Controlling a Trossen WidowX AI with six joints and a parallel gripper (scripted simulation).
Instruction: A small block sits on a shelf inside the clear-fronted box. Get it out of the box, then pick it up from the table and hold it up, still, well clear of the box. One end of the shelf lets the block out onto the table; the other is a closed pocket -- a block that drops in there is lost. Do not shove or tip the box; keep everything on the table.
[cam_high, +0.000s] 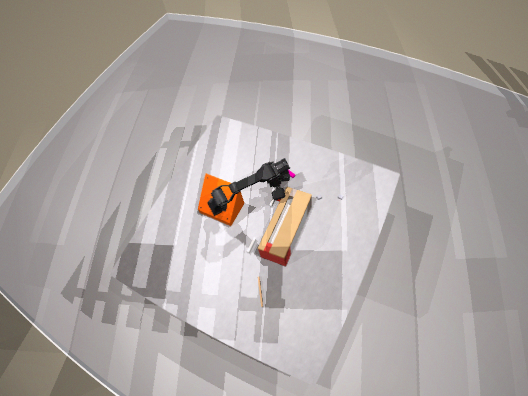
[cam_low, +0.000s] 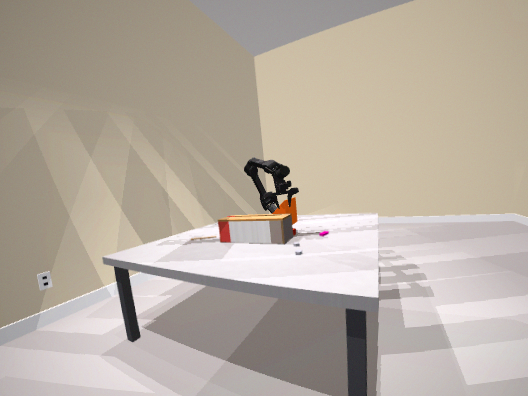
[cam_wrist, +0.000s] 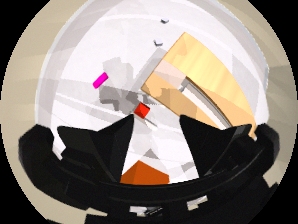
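My gripper tip is now 3 cm past the red block, 3 cm to the right of it and 14 cm above it. From my gripper tip the other things lie so: tan box 3 cm ahead, 15 cm to the right, 10 cm below; thin wooden stick 4 cm ahead, 52 cm to the right, 15 cm below.
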